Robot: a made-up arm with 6 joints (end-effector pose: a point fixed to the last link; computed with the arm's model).
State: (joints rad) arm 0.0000 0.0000 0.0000 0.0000 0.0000 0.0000
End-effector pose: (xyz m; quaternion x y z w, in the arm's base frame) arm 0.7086 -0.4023 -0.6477 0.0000 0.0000 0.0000 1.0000
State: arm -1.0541 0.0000 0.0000 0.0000 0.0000 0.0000
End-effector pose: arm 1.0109 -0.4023 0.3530 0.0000 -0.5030 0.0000 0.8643
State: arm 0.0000 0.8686 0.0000 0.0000 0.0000 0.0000
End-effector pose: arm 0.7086 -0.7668 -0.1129 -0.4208 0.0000 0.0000 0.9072
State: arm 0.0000 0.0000 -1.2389 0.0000 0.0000 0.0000
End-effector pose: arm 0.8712 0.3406 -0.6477 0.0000 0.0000 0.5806 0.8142
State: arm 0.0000 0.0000 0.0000 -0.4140 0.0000 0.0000
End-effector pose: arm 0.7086 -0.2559 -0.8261 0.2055 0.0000 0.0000 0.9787
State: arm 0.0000 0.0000 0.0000 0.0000 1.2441 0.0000
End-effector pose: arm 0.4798 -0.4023 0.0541 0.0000 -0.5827 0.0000 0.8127
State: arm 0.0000 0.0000 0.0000 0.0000 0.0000 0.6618
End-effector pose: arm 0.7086 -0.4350 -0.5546 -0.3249 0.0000 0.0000 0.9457
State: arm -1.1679 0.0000 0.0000 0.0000 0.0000 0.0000
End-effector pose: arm 0.9771 -0.4023 0.4662 0.0000 -0.5513 0.0000 0.8343
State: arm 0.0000 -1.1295 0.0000 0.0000 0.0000 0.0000
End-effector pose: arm 0.7086 0.4206 -0.6260 0.5352 0.0000 0.0000 0.8447
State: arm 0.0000 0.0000 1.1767 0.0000 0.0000 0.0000
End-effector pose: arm -0.0105 -0.5091 -0.6477 0.0000 0.0000 -0.5550 0.8319
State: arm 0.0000 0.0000 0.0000 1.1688 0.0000 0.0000
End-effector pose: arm 0.7086 -0.3378 -0.0316 -0.5517 0.0000 0.0000 0.8340
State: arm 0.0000 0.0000 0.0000 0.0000 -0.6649 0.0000
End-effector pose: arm 0.4619 -0.4023 -0.9795 0.0000 0.3264 0.0000 0.9452
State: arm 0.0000 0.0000 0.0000 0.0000 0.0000 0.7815
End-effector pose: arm 0.7086 -0.4341 -0.5365 -0.3809 0.0000 0.0000 0.9246
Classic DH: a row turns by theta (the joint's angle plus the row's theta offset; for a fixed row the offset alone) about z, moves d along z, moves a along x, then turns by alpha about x. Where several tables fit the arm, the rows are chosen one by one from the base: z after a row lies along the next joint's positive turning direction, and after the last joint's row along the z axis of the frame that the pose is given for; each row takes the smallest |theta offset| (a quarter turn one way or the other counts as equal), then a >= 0, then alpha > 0; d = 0 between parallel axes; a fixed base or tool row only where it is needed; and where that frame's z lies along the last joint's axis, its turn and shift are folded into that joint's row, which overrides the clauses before.
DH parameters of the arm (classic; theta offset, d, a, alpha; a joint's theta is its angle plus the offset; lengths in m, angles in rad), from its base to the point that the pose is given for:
base (fixed): 0 0.1124 0 -1.5708
joint 1: 1.5708 -0.008 0.0998 -1.5708
joint 2: -1.5708 -0.269 0.0912 -1.5708
joint 3: 0 0.401 0.0125 1.5708
joint 4: 1.5708 0.1642 0.068 -1.5708
joint 5: 0 0.3789 0.0971 1.5708
joint 6: 1.5708 -0.6038 0.1191 -1.5708
tool (fixed): 1.5708 -0.0942 0 0

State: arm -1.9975 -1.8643 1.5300 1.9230 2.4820 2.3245
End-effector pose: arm -0.8861 -0.0934 0.3941 -0.0496 -0.5869 -0.8061 0.0565
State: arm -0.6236 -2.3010 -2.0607 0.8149 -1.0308 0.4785
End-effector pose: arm 0.4484 -0.0047 1.1626 0.0920 -0.8038 0.0753 0.5829
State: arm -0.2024 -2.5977 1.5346 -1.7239 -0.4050 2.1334
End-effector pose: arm 0.5201 0.6455 0.6114 0.7414 0.4905 0.0169 0.4577
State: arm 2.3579 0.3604 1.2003 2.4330 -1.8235 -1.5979
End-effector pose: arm 0.0086 0.5608 0.2066 -0.9529 -0.1269 0.0403 0.2725
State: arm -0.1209 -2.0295 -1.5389 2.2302 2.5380 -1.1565
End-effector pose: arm -0.3079 0.5540 -0.2092 0.5300 0.7339 -0.4032 0.1340
